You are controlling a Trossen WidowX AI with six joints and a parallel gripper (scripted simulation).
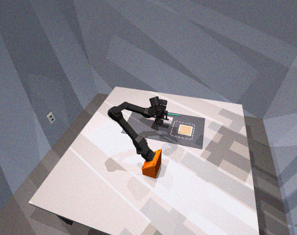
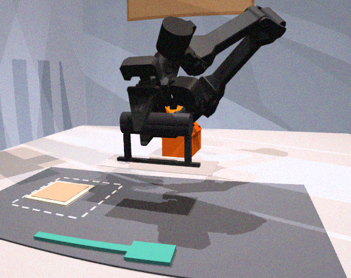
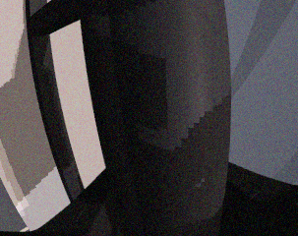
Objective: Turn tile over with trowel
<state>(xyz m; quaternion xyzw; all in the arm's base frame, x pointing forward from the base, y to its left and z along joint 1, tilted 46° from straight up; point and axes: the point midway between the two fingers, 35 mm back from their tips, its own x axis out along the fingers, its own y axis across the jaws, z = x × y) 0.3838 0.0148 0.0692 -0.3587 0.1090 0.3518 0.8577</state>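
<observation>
Right now my gripper tip is 15 cm above the grey mat, 2 cm to the left of it and 1 cm past it. The rest, counted from my gripper tip: trowel: 2 cm behind, 1 cm below; then green paddle: 13 cm below, 13 cm ahead, 2 cm to the left; then tile: 20 cm to the right, 13 cm below, 1 cm behind.
</observation>
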